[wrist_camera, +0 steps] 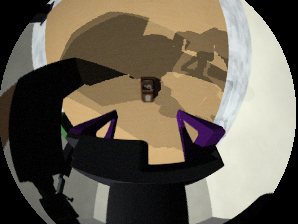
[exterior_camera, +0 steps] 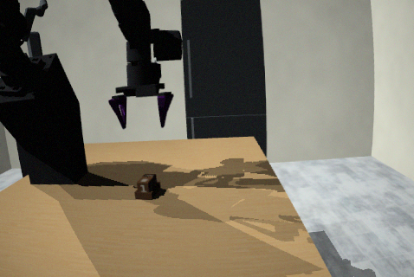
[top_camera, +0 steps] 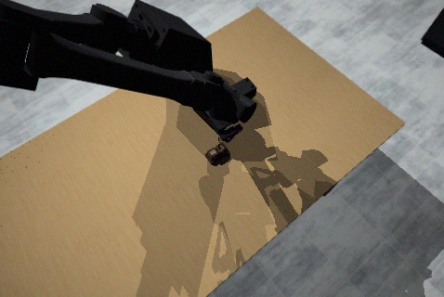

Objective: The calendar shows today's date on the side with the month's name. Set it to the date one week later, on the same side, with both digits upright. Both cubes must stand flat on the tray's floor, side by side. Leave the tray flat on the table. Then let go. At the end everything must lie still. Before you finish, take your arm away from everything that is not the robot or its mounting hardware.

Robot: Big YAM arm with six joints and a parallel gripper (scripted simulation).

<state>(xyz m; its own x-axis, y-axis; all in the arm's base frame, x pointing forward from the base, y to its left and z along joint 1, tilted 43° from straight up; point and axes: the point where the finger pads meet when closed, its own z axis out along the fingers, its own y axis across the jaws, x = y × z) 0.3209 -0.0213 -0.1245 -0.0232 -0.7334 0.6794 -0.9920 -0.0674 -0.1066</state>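
My gripper is now 160 mm above the brown tray and 20 mm to the left of it.
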